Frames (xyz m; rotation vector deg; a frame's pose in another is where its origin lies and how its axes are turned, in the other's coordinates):
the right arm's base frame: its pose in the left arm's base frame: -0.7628 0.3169 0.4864 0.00 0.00 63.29
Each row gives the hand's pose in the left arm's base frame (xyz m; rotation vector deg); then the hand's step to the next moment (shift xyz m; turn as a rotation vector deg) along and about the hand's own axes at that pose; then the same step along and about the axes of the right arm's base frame.
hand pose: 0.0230 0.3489 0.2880 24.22 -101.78 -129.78
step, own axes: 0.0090 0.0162 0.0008 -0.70 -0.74 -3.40
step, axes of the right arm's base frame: -0.0095 0.0049 0.0152 -1.52 -2.88 -1.42
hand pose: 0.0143 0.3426 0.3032 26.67 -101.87 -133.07
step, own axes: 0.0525 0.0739 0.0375 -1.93 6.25 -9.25
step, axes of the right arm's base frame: -0.0323 0.0573 0.0727 -6.28 -8.49 4.09
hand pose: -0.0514 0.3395 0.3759 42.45 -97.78 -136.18
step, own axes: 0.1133 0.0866 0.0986 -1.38 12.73 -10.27
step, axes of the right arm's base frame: -0.0614 0.1474 0.0676 -9.83 -8.96 9.62
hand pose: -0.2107 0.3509 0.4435 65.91 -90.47 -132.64
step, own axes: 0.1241 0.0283 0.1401 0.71 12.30 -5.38
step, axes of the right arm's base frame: -0.0541 0.1806 -0.0169 -9.28 -3.69 9.01
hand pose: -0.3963 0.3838 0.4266 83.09 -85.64 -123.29
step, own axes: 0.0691 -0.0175 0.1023 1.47 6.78 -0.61
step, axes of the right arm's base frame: -0.0182 0.1116 -0.0526 -5.39 0.48 4.39
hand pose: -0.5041 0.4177 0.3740 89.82 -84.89 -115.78
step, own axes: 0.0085 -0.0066 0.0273 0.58 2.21 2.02
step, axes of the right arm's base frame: 0.0017 0.0267 -0.0120 -1.49 2.35 1.24
